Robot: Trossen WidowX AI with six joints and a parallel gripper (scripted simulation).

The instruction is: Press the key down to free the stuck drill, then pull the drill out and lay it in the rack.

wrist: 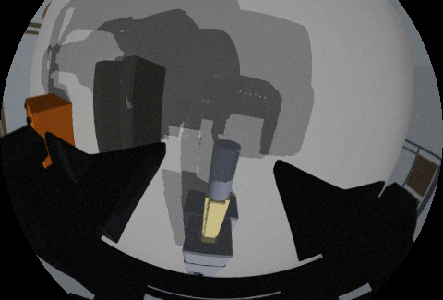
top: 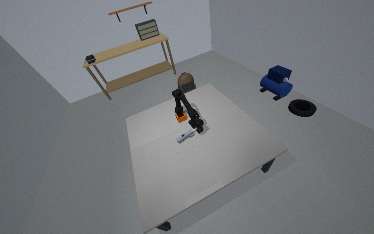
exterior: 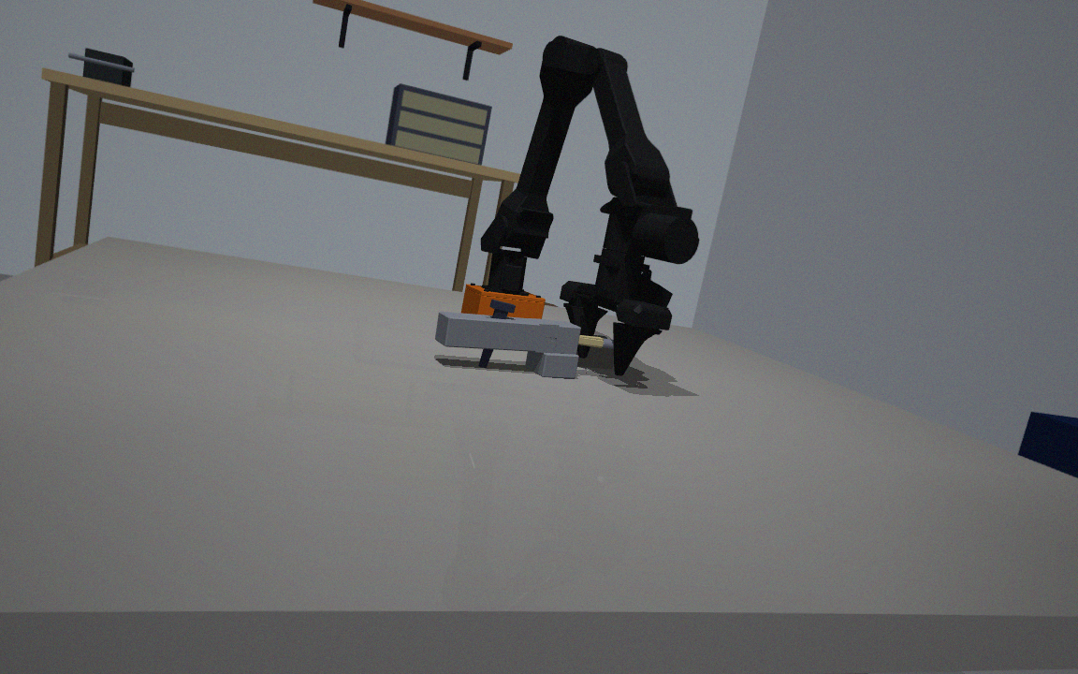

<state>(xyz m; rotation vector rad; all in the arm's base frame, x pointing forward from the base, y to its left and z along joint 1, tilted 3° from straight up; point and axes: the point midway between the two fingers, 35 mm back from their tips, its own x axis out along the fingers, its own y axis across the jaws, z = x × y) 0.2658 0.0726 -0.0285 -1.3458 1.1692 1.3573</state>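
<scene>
Right now the drill is 10 mm ahead of my gripper tip, 40 mm to the right of it and 30 mm above it. Round my gripper tip: dark key 30 mm ahead, 160 mm to the right, 40 mm above; then grey-olive block 80 mm behind, 10 mm to the left; then grey drill fixture 20 mm ahead, 140 mm to the right, 20 mm above.
</scene>
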